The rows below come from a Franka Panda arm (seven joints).
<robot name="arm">
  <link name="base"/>
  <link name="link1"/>
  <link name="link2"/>
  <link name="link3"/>
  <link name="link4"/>
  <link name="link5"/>
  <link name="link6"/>
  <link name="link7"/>
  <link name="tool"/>
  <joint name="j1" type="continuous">
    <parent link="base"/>
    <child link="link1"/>
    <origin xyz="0 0 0.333" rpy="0 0 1.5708"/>
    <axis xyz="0 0 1"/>
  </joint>
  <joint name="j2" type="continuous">
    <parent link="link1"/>
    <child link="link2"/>
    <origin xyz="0 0 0" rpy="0 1.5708 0"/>
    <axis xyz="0 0 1"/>
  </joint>
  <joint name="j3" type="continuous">
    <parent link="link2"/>
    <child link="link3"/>
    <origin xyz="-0.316 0 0" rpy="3.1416 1.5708 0"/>
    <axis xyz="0 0 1"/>
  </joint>
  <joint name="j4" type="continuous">
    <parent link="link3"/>
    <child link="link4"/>
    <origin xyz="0 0.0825 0" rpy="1.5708 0 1.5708"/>
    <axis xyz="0 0 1"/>
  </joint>
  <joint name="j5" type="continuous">
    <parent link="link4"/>
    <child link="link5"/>
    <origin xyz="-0.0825 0.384 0" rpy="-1.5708 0 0"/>
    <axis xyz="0 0 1"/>
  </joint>
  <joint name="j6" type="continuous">
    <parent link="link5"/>
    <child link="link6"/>
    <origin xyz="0 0 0" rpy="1.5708 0 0"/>
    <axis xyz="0 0 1"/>
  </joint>
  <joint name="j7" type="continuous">
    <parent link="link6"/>
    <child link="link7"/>
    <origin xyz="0.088 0 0" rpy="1.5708 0 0"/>
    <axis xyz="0 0 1"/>
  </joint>
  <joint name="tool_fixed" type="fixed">
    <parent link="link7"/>
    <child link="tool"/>
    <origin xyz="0 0 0.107"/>
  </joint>
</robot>
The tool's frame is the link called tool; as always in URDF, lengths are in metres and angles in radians. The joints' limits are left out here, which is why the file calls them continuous.
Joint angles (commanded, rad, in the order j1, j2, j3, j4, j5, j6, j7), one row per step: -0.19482, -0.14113, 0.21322, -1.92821, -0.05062, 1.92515, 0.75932; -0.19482, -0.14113, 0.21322, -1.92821, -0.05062, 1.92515, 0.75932; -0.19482, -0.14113, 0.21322, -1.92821, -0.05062, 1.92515, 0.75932; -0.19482, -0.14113, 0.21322, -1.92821, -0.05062, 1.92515, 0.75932; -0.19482, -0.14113, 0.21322, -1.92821, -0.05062, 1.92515, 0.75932; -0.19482, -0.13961, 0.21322, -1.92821, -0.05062, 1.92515, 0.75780; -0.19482, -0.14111, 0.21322, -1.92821, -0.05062, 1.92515, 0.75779; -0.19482, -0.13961, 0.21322, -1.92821, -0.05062, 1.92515, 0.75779; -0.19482, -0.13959, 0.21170, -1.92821, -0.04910, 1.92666, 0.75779; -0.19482, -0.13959, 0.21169, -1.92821, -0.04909, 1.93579, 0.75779; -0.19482, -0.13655, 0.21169, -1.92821, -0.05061, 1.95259, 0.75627; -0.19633, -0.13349, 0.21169, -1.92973, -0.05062, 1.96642, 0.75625; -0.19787, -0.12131, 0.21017, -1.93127, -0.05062, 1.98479, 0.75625; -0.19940, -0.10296, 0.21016, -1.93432, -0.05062, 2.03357, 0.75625; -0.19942, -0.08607, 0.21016, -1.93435, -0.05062, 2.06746, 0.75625
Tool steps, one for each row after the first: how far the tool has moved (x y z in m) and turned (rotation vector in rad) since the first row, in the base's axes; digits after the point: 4 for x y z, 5 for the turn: 0.0000, 0.0000, 0.0000, 0.00000, 0.00000, 0.00000; 0.0000, 0.0000, 0.0000, 0.00000, 0.00000, 0.00000; 0.0000, 0.0000, 0.0000, 0.00000, 0.00000, 0.00000; 0.0000, 0.0000, 0.0000, 0.00000, 0.00000, 0.00000; 0.0003, -0.0001, -0.0008, 0.00009, 0.00160, 0.00150; 0.0000, 0.0000, 0.0000, -0.00020, 0.00013, 0.00151; 0.0003, -0.0001, -0.0008, 0.00009, 0.00161, 0.00151; 0.0005, -0.0008, -0.0006, 0.00182, 0.00009, -0.00021; 0.0013, -0.0007, 0.0003, 0.00207, -0.00901, 0.00049; 0.0036, -0.0008, 0.0004, 0.00139, -0.02267, 0.00364; 0.0054, -0.0016, -0.0005, 0.00228, -0.03193, 0.00318; 0.0096, -0.0037, -0.0057, 0.00524, -0.03680, 0.00144; 0.0175, -0.0049, -0.0119, 0.00996, -0.06440, 0.00334; 0.0240, -0.0053, -0.0174, 0.01414, -0.08162, 0.00559
